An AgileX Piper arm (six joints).
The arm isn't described. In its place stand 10 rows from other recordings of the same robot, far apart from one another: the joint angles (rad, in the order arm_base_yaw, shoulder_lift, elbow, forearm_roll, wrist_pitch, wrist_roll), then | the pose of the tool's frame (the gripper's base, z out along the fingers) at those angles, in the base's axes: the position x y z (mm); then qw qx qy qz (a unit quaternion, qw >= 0).
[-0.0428 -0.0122 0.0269 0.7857 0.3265 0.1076] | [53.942 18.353 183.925 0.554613 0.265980 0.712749 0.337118]
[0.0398 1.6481 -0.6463 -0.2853 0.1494 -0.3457] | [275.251 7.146 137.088 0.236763 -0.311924 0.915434 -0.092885]
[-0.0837 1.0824 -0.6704 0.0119 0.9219 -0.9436] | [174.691 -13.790 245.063 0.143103 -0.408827 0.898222 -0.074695]
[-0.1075 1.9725 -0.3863 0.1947 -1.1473 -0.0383] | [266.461 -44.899 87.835 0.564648 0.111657 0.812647 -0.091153]
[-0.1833 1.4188 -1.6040 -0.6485 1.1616 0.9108] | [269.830 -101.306 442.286 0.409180 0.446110 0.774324 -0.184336]
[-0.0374 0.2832 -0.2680 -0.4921 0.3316 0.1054] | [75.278 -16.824 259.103 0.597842 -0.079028 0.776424 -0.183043]
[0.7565 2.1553 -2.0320 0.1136 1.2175 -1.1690] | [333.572 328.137 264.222 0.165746 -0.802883 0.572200 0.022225]
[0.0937 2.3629 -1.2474 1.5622 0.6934 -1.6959] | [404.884 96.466 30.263 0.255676 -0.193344 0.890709 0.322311]
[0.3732 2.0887 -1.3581 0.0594 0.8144 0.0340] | [368.700 148.584 126.083 0.050686 -0.149591 0.986874 0.033658]
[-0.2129 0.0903 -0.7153 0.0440 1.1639 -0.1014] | [-19.277 7.928 327.772 0.527540 0.043872 0.846159 -0.061578]
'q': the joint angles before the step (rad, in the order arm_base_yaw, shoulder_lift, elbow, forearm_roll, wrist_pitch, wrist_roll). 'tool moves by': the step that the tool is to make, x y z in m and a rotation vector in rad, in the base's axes. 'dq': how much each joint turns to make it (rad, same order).
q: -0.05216, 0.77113, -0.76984, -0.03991, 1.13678, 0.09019
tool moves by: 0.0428, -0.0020, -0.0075, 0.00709, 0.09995, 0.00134
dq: 0.00022, 0.19718, -0.06356, 0.00179, -0.03346, 0.00025
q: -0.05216, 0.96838, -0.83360, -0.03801, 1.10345, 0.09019
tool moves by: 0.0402, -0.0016, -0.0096, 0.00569, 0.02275, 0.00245
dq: 0.00021, 0.16094, -0.05756, 0.00414, -0.08041, 0.00024
